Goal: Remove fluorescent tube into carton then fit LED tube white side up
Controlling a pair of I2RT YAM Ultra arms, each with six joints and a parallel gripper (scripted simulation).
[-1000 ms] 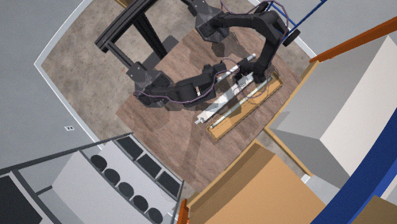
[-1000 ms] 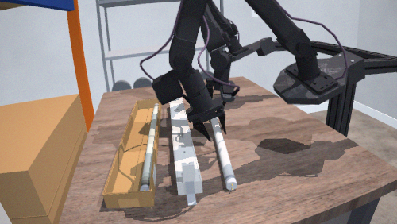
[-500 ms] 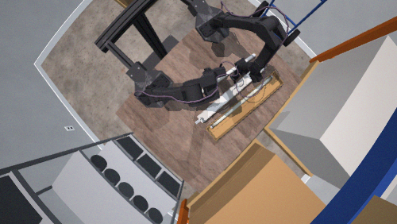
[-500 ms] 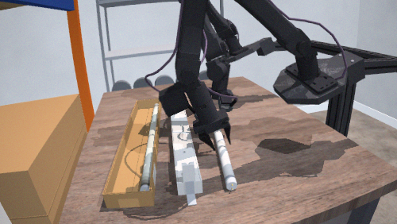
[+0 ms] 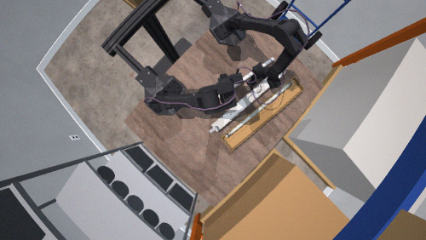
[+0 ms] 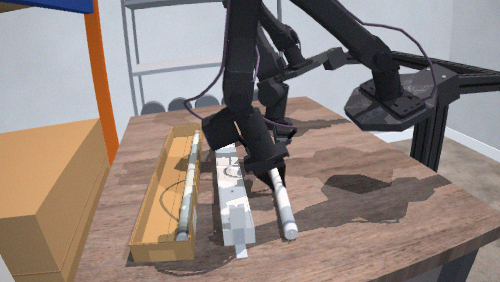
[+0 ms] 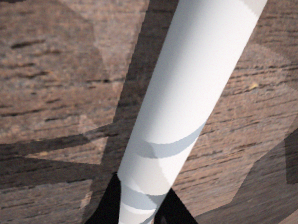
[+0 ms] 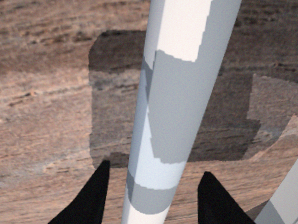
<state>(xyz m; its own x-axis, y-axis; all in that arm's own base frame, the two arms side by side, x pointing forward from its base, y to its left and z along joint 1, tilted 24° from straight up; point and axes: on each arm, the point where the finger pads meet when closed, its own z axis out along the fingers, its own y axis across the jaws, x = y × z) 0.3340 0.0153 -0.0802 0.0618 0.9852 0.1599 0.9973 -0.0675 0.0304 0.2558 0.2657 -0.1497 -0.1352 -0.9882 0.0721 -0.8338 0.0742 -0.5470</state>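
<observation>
My left hand is 12 cm to the left of the LED tube, 3 cm past it and 1 cm above it. Also, from my left hand: old fluorescent tube 19 cm ahead, 16 cm to the right; then carton 22 cm ahead, 17 cm to the right; then grey light fixture 15 cm to the right, 9 cm ahead, 4 cm above.
Now: the LED tube 30 mm ahead of my right hand, 110 mm to the left of it and 10 mm below it. From my right hand the other things lie so: old fluorescent tube: 250 mm ahead, 70 mm to the left; carton: 280 mm ahead, 60 mm to the left; grey light fixture: 150 mm ahead, 80 mm to the left, 30 mm above.
</observation>
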